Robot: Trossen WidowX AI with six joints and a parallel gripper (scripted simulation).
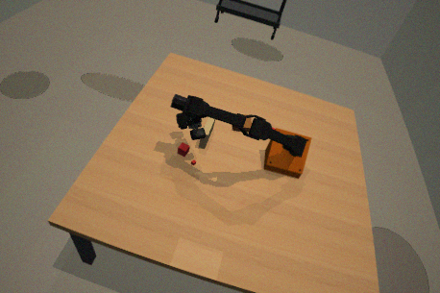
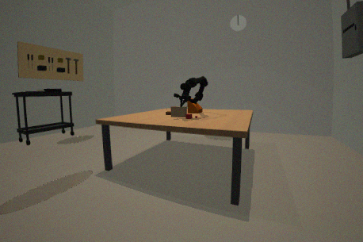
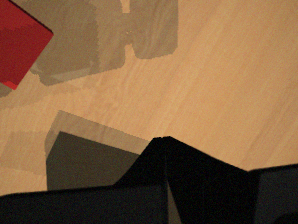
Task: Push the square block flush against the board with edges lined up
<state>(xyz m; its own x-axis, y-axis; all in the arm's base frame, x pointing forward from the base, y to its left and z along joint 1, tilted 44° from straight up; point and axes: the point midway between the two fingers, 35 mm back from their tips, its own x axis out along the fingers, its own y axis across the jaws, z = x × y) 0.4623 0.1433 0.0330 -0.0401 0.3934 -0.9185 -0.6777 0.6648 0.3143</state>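
Now: the pale wooden board 60 mm to the right of my gripper tip, 60 mm behind it and 50 mm below it. The rest, counted from my gripper tip: brown square block (250 mm to the right, 190 mm behind, 90 mm below).
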